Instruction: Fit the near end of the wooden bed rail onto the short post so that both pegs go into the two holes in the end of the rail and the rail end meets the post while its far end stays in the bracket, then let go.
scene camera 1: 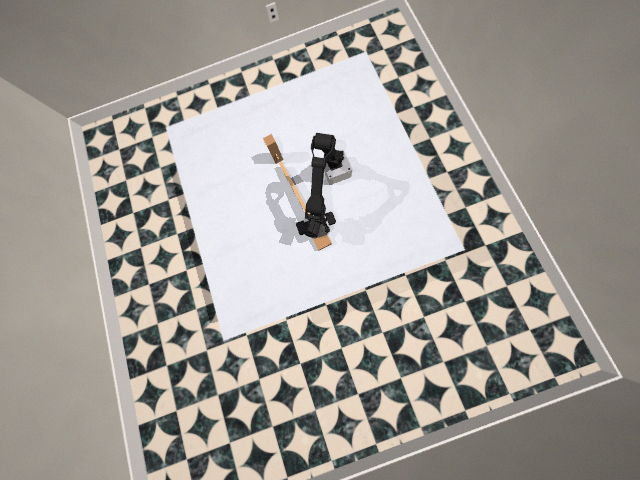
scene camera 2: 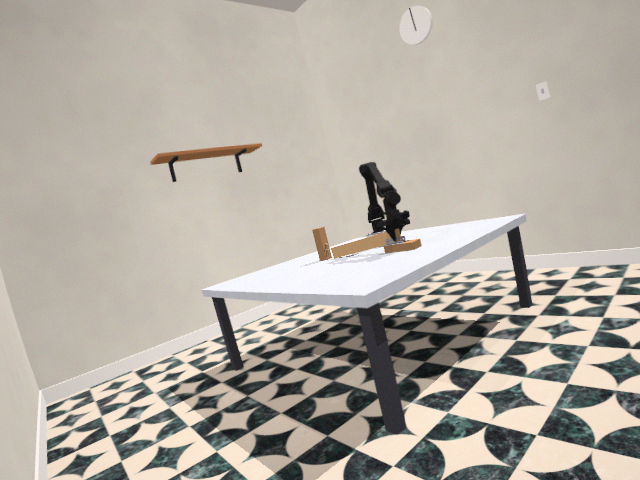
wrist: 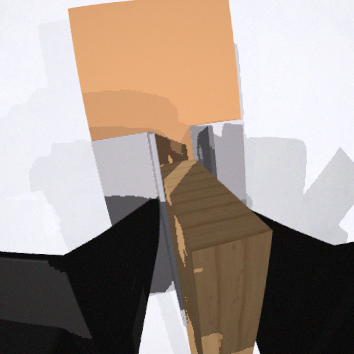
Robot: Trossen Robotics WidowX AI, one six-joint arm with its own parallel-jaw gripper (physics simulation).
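Pixels of known places: gripper, fingertip midpoint: (scene camera 2: 397,241) (wrist: 187,206); arm's base at its link origin: (scene camera 1: 334,163) (scene camera 2: 379,231).
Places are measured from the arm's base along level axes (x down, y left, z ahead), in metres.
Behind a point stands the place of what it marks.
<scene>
The wooden bed rail (scene camera 1: 298,196) {x -0.003, y 0.106, z 0.238 m} (scene camera 2: 359,245) {x 0.028, y 0.074, z 0.251 m} (wrist: 230,285) {x -0.022, y 0.296, z 0.210 m} runs between the short post and the bracket. My gripper (scene camera 2: 396,238) {x 0.034, y 0.292, z 0.213 m} (wrist: 187,206) {x 0.034, y 0.292, z 0.213 m} is shut on the rail close to its far end; the arm hides the fingers in scene camera 1. In the wrist view the rail's far end lies between the upright plates of the grey metal bracket (wrist: 122,162) {x 0.042, y 0.314, z 0.182 m}, which is fixed to an orange-brown block (scene camera 1: 323,242) {x 0.045, y 0.368, z 0.197 m} (scene camera 2: 405,246) {x 0.060, y 0.357, z 0.240 m} (wrist: 155,60) {x 0.044, y 0.362, z 0.199 m}. The short post (scene camera 1: 270,143) {x -0.099, y -0.167, z 0.278 m} (scene camera 2: 320,240) {x -0.033, y -0.167, z 0.301 m} stands upright, its peg side facing the rail's near end. A narrow gap shows there in scene camera 2. The rail's holes are not visible.
The white table (scene camera 1: 248,279) {x 0.080, y 0.412, z 0.633 m} (scene camera 2: 289,281) {x 0.080, y 0.056, z 0.699 m} carries these parts. The arm's grey base (scene camera 1: 339,173) {x -0.001, y 0.063, z -0.003 m} stands to the right of the rail in scene camera 1. A wooden wall shelf (scene camera 2: 206,153) hangs on the wall, away from the table.
</scene>
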